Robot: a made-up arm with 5 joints. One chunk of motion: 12 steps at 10 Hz.
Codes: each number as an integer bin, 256 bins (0 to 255) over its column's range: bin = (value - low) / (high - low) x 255, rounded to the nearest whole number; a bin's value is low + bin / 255 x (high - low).
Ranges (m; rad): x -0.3..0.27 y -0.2..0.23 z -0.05..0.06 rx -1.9..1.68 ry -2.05..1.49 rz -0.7..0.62
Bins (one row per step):
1: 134 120 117 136 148 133
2: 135 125 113 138 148 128
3: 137 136 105 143 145 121
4: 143 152 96 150 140 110
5: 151 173 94 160 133 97
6: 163 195 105 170 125 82
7: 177 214 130 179 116 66
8: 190 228 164 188 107 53
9: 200 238 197 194 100 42
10: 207 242 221 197 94 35
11: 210 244 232 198 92 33
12: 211 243 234 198 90 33
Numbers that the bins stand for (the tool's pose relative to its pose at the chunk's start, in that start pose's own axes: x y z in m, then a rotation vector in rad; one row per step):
1: -0.0005 0.0024 0.0005 0.0093 0.0046 -0.0115
2: 0.0018 0.0108 -0.0013 0.0374 0.0046 -0.0374
3: 0.0062 0.0293 -0.0047 0.1076 -0.0371 -0.0736
4: 0.0196 0.0563 -0.0086 0.2059 -0.1065 -0.1306
5: 0.0375 0.0917 -0.0095 0.3463 -0.2036 -0.1979
6: 0.0644 0.1288 -0.0047 0.4867 -0.3147 -0.2755
7: 0.0956 0.1609 0.0061 0.6130 -0.4396 -0.3584
8: 0.1247 0.1845 0.0207 0.7394 -0.5646 -0.4256
9: 0.1471 0.2013 0.0350 0.8236 -0.6618 -0.4826
10: 0.1627 0.2081 0.0453 0.8657 -0.7451 -0.5188
11: 0.1694 0.2115 0.0501 0.8798 -0.7728 -0.5292
12: 0.1716 0.2098 0.0509 0.8798 -0.8006 -0.5292

